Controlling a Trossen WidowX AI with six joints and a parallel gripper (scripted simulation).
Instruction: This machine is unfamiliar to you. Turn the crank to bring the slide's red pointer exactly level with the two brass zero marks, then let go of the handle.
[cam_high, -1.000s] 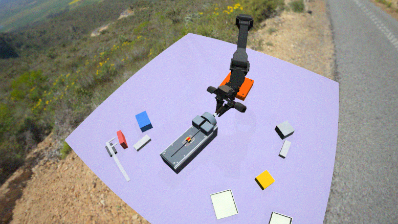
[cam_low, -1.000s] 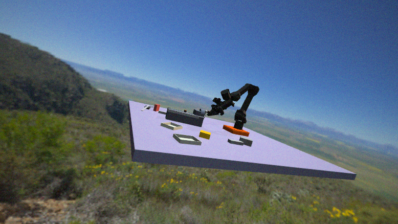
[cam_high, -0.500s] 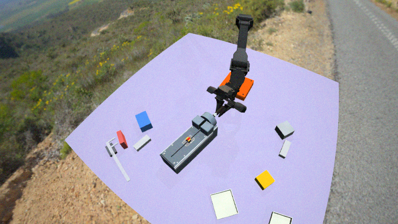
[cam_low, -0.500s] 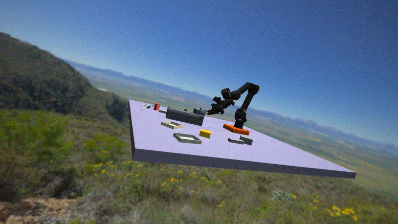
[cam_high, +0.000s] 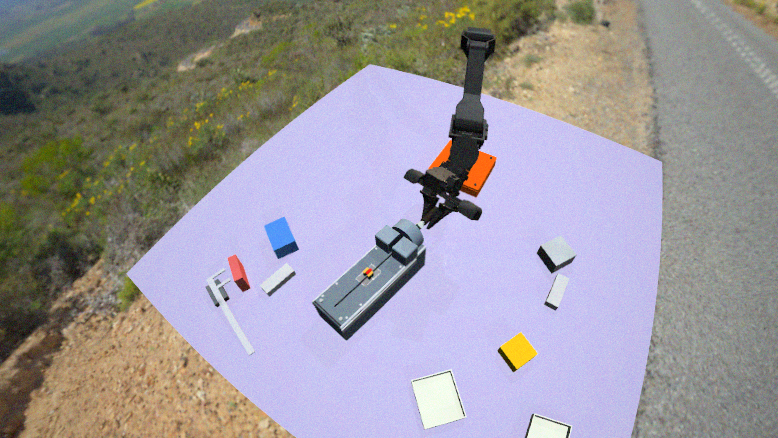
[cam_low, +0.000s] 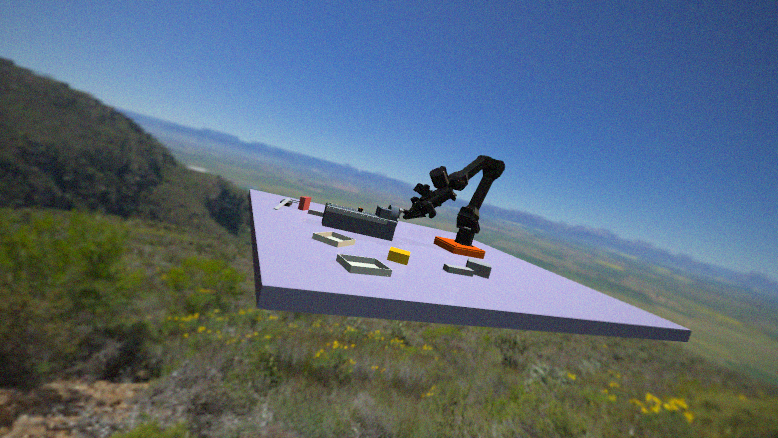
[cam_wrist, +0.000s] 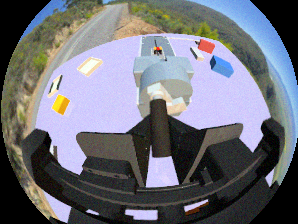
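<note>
The dark crank handle lies 20 mm behind my gripper tip and 20 mm above it. From my gripper tip the other things lie so: red pointer 160 mm ahead, 40 mm to the right, 10 mm below; then yellow block 310 mm to the left, 130 mm ahead, 80 mm below; then grey cube 310 mm to the left, 150 mm behind, 70 mm below.
</note>
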